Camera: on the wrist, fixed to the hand. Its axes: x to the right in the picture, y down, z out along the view.
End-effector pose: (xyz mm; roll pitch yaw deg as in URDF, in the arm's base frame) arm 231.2 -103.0 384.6 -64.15 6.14 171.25
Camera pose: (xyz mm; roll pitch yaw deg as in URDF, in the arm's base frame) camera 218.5 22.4 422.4 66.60 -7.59 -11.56
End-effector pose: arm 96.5 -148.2 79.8 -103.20 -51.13 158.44
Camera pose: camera 184.5 -108.9 169.4 101.43 51.65 -26.53
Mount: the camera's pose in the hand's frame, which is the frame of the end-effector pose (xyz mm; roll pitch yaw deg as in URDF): 27.4 -90.1 -91.9 2.11 -3.14 -179.90
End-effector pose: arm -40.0 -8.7 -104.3 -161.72 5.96 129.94
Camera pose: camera -108.7 -15.0 7.8 163.92 -3.01 -51.14
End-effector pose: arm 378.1 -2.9 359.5 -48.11 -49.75 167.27
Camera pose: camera 393.4 125.5 384.1 47.70 47.53 -16.09
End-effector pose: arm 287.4 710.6 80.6 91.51 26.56 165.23
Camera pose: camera 277.6 615.7 -10.0 -90.96 -26.33 -11.27
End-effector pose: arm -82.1 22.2 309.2 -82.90 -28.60 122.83
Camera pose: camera 11.1 66.5 390.8 83.34 28.07 -60.69
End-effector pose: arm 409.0 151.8 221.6 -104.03 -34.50 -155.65
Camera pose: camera 417.3 229.4 327.5 104.00 35.11 20.60
